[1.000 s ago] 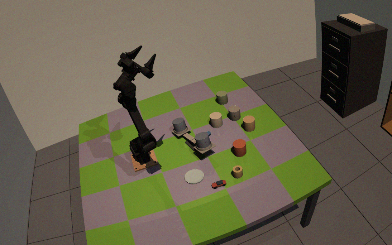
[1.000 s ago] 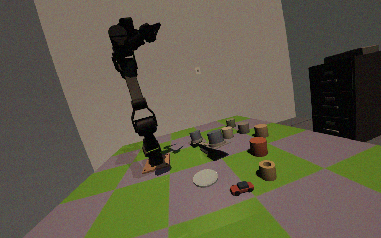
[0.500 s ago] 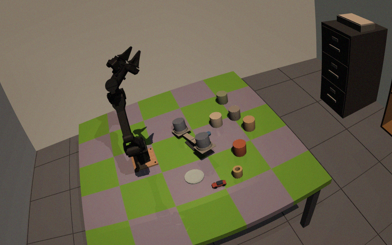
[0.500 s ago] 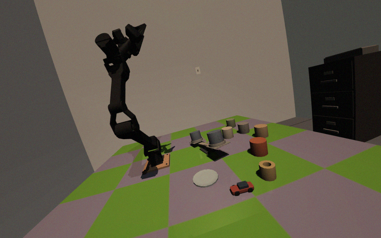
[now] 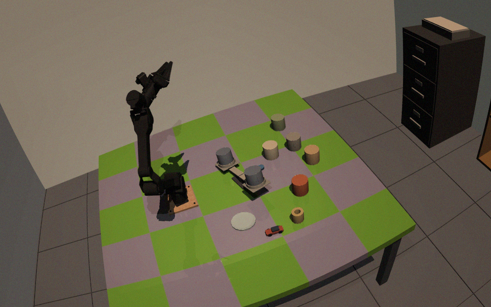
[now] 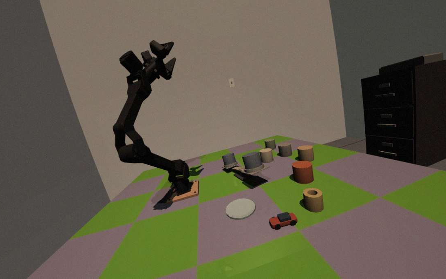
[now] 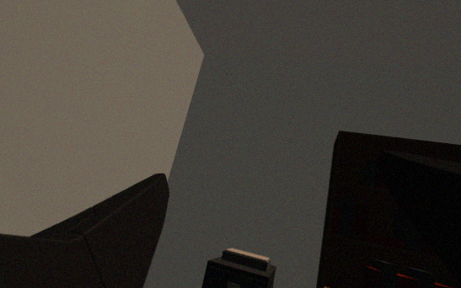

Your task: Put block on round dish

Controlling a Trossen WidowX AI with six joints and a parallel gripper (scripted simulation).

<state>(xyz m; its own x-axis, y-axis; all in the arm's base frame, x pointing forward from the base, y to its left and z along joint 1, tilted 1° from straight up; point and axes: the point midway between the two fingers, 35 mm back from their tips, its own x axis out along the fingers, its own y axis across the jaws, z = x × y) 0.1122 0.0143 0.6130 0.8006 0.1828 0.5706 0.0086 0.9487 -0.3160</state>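
Now: gripper tip 15 cm short of the pale green block, 7 cm to the right of it and 61 cm above it. Also, from my gripper tip: balance (16 cm ahead, 6 cm to the right, 61 cm below); blue disc (27 cm ahead, 4 cm to the right, 64 cm below); grey cup (17 cm ahead, 20 cm to the right, 53 cm below).
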